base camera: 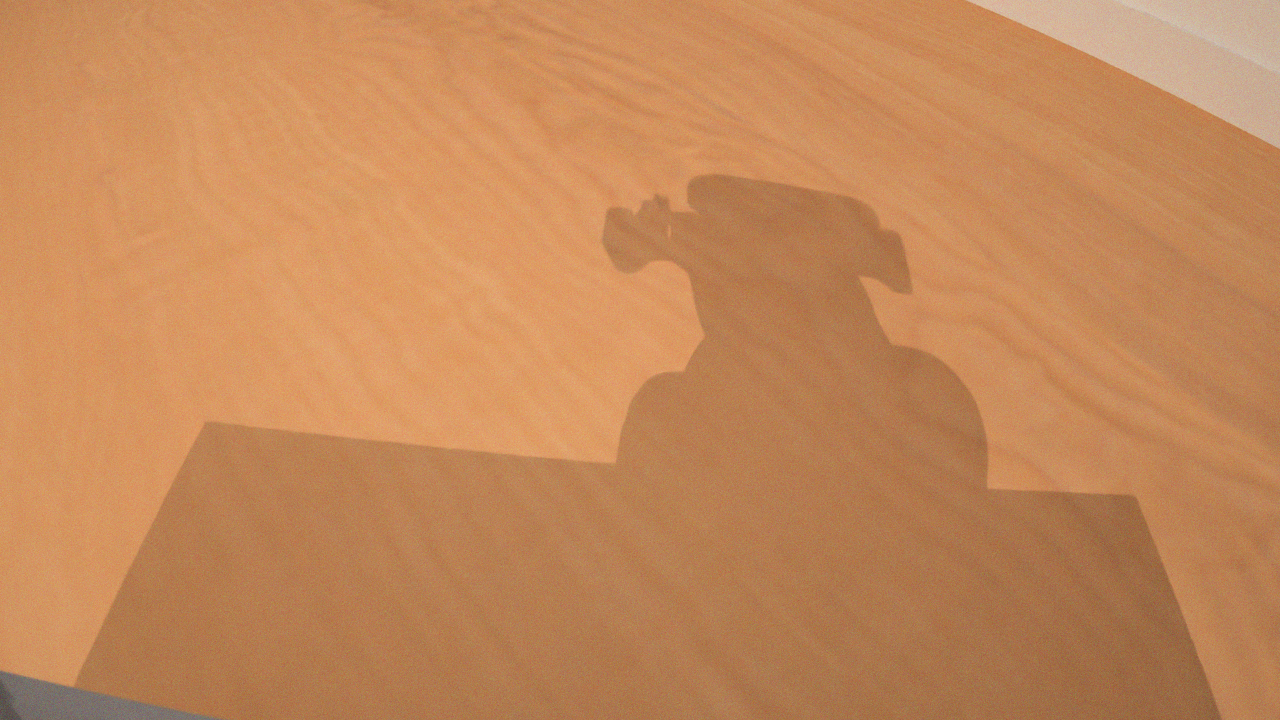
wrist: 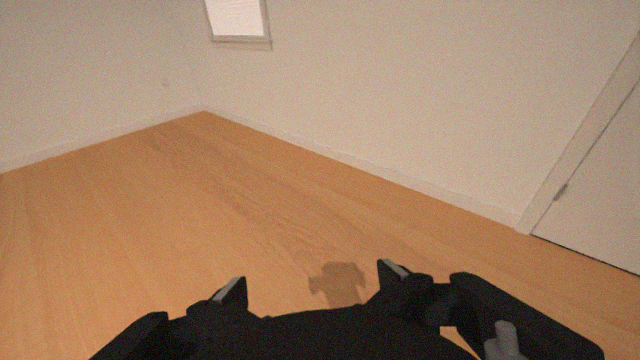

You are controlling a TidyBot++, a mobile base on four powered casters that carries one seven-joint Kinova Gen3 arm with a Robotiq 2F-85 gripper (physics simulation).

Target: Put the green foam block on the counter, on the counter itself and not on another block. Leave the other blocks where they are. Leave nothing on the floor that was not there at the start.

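Frame: origin at the arm's base, x right, y back, z down, level; millimetres.
Seen in the pictures: gripper, between the fingertips: (wrist: 313,282).
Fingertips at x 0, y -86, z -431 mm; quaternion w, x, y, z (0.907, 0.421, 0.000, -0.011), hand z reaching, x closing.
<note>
A point is followed by its place in that frame.
My gripper (wrist: 313,282) @(z -431, x 0, y -86 mm) is open, with its two black fingers wide apart at the bottom of the wrist view. Wooden floor shows between and beyond the fingertips, and no block is between them. The green foam block, the other blocks and the counter do not show in the base camera view or the wrist view.
The wooden floor (base camera: 358,295) @(z 397, x -215, y -469 mm) (wrist: 150,215) @(z 397, x -1000, y -1122 mm) carries the robot's shadow. Pale walls (wrist: 375,90) @(z -185, x 441, y -1405 mm) meet in a corner at the upper left of the wrist view. A window (wrist: 237,17) @(z -581, x -463, y -2304 mm) is above, and a white door (wrist: 595,200) @(z 104, x 1192, y -627 mm) is at the right.
</note>
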